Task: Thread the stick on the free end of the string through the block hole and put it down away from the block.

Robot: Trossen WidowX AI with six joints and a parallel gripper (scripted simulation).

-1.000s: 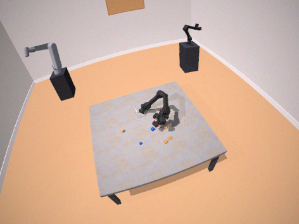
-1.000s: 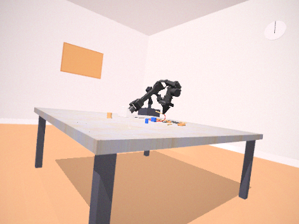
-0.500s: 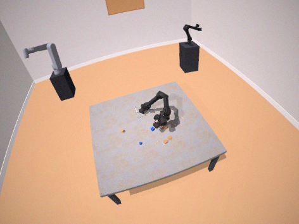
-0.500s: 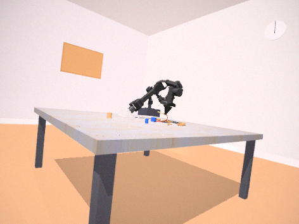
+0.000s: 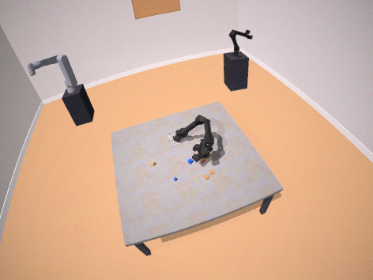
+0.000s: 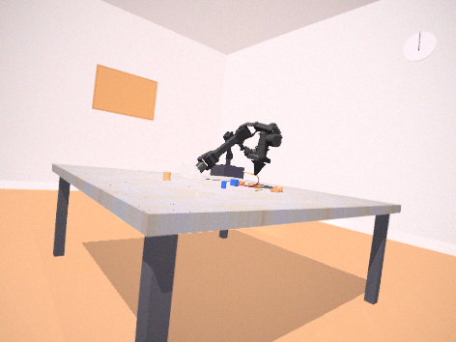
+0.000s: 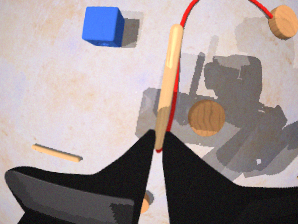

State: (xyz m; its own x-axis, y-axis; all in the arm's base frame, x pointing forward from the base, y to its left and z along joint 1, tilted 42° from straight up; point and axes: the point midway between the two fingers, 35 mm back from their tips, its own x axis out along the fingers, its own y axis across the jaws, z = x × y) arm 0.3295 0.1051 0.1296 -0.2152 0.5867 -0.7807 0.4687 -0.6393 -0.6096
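Right now my gripper tip is 4 cm past the blue block, 9 cm to the left of it and 5 cm above it. The rest, counted from my gripper tip: round wooden button: 19 cm behind, 6 cm to the left, 6 cm below; then wooden block: 11 cm behind, 42 cm to the right, 4 cm below; then short stick: 20 cm behind, 13 cm to the left, 6 cm below.
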